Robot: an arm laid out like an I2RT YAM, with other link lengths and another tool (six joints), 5 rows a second.
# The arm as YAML. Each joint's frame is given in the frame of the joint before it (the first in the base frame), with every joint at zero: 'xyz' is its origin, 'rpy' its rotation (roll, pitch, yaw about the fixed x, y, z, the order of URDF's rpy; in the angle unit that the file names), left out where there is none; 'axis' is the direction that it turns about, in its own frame. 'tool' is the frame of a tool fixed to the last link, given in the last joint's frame.
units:
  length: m
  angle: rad
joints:
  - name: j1
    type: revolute
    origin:
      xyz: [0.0, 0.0, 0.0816]
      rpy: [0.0, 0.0, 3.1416]
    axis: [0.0, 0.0, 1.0]
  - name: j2
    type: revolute
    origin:
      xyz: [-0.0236, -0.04, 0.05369]
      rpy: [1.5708, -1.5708, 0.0]
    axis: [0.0, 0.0, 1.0]
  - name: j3
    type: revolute
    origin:
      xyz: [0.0, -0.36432, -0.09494]
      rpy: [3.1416, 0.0, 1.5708]
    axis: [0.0, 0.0, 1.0]
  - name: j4
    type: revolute
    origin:
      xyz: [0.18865, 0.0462, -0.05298]
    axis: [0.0, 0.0, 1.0]
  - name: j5
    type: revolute
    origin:
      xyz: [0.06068, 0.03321, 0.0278]
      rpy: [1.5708, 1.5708, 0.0]
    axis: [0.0, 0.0, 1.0]
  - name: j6
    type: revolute
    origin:
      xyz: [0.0, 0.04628, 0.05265]
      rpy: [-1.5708, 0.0, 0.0]
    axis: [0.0, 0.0, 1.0]
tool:
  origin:
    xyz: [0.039, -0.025, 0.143]
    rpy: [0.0, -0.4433, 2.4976]
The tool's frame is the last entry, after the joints.
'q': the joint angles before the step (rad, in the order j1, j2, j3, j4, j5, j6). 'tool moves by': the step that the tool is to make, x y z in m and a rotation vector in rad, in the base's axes. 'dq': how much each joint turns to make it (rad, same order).
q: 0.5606, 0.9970, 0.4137, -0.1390, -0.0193, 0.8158
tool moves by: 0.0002, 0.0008, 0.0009, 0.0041, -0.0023, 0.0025
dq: -0.0015, 0.0002, 0.0002, 0.0041, -0.0045, -0.0009
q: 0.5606, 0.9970, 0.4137, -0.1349, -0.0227, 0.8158
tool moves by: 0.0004, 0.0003, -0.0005, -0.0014, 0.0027, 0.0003
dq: -0.0008, 0.0044, -0.0001, 0.0015, -0.0010, -0.0005
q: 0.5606, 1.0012, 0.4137, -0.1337, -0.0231, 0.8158
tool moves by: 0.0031, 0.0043, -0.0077, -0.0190, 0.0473, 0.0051
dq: 0.0032, 0.0568, 0.0018, 0.0050, -0.0076, 0.0054
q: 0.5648, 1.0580, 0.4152, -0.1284, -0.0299, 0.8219
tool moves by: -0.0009, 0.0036, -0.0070, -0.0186, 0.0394, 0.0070
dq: 0.0311, 0.0349, 0.0008, -0.0086, 0.0126, 0.0214
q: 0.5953, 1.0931, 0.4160, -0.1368, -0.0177, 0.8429
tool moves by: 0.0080, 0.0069, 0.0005, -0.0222, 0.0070, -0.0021
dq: 0.0473, 0.0420, 0.0274, -0.0041, 0.0439, 0.0267
